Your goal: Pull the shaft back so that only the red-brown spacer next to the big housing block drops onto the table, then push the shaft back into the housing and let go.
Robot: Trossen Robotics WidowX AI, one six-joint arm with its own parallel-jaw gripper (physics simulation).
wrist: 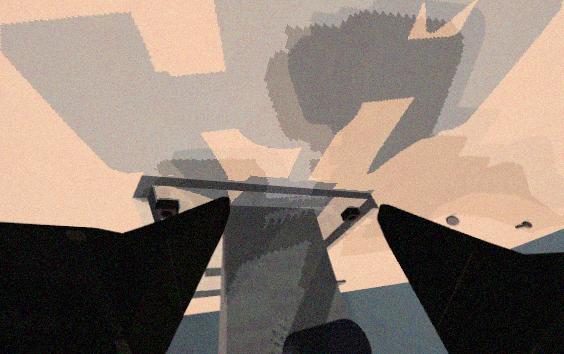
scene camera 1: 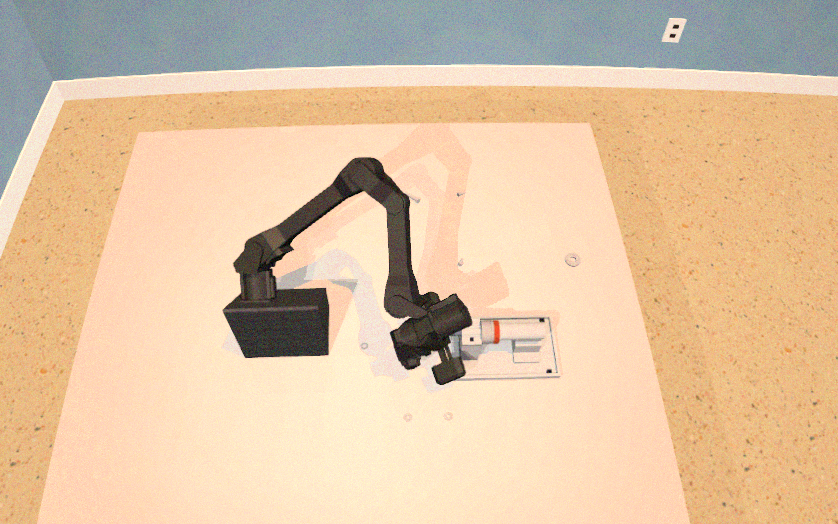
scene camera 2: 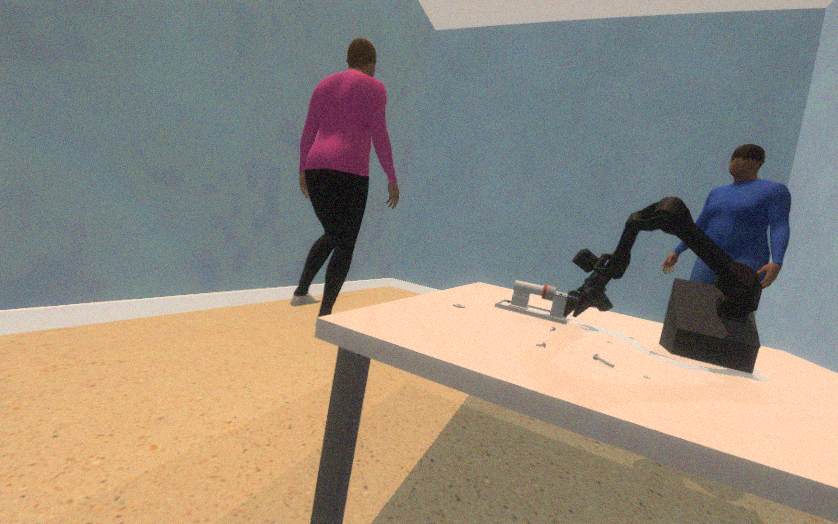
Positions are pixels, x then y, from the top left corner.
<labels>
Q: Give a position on a grey baseplate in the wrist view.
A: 271,269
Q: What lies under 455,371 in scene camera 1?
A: The gripper.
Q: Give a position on a grey baseplate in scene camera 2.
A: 519,302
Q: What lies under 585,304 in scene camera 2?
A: The gripper.
</labels>
